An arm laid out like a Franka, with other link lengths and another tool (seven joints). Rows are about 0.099 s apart.
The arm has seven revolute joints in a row. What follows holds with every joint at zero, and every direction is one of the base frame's. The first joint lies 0.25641 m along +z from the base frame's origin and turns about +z. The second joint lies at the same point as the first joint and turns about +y. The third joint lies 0.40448 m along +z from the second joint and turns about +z. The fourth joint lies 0.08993 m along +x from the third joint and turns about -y. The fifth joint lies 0.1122 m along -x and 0.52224 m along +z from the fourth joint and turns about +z. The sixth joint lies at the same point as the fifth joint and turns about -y. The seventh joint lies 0.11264 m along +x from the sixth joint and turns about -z. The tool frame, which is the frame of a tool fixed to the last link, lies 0.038 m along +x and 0.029 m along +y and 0.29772 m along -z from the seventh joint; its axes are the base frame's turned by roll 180, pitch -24.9 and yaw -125.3 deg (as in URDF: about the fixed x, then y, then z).
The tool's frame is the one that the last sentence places.
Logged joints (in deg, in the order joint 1, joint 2, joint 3, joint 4, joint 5, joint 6, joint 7), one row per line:
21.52, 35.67, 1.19, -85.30, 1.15, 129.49, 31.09
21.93, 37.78, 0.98, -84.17, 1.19, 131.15, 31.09
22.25, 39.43, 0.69, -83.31, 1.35, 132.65, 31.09
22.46, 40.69, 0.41, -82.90, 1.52, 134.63, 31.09
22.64, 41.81, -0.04, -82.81, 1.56, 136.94, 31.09
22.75, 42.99, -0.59, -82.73, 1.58, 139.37, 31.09
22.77, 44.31, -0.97, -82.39, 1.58, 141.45, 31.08
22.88, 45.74, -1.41, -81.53, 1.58, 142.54, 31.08
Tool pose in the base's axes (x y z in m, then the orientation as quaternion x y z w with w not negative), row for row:
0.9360, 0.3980, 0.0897, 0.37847, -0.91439, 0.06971, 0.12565
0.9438, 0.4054, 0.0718, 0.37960, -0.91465, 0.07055, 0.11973
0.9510, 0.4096, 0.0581, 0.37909, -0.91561, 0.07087, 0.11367
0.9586, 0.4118, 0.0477, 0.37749, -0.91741, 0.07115, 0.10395
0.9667, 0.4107, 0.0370, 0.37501, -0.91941, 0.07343, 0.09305
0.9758, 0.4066, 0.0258, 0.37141, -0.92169, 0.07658, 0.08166
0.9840, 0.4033, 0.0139, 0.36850, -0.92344, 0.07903, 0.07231
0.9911, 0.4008, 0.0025, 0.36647, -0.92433, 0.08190, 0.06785
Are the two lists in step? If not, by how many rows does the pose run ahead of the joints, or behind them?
They are in step.
